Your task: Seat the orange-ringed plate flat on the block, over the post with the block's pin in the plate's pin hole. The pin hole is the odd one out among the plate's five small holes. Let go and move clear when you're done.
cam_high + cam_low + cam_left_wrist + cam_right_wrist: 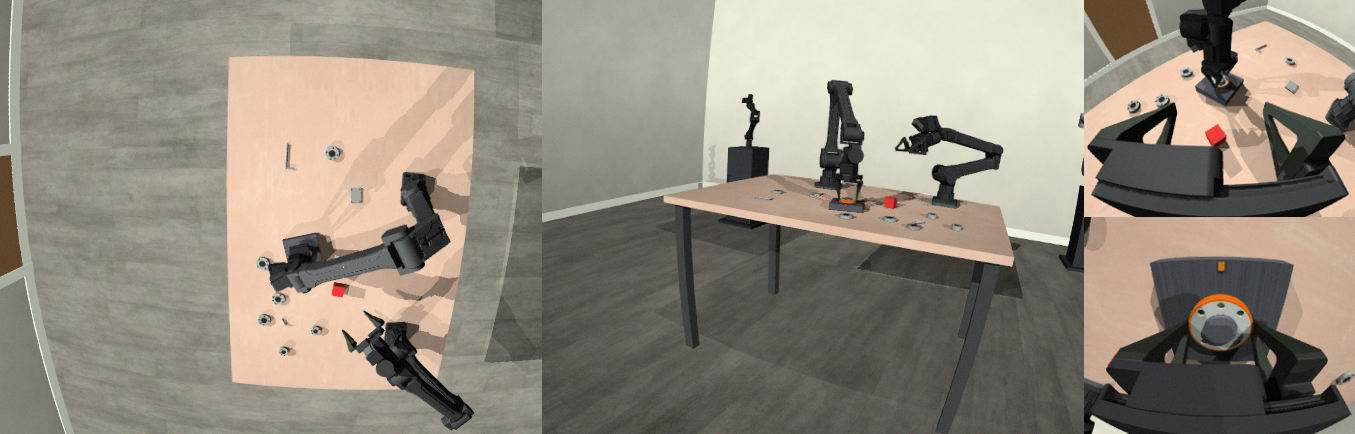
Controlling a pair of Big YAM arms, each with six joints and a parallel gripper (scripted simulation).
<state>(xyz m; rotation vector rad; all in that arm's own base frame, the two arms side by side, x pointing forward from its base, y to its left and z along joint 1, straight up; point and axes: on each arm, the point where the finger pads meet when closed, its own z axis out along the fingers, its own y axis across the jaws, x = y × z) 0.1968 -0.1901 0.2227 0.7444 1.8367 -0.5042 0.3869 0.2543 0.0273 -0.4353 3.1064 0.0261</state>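
My right gripper is now 3 cm short of the dark block, 1 cm to the right of it and 1 cm above it. Round my right hand: grey square plate 22 cm to the right, 18 cm behind, 3 cm below; red cube 14 cm to the left, 14 cm behind, 2 cm below.
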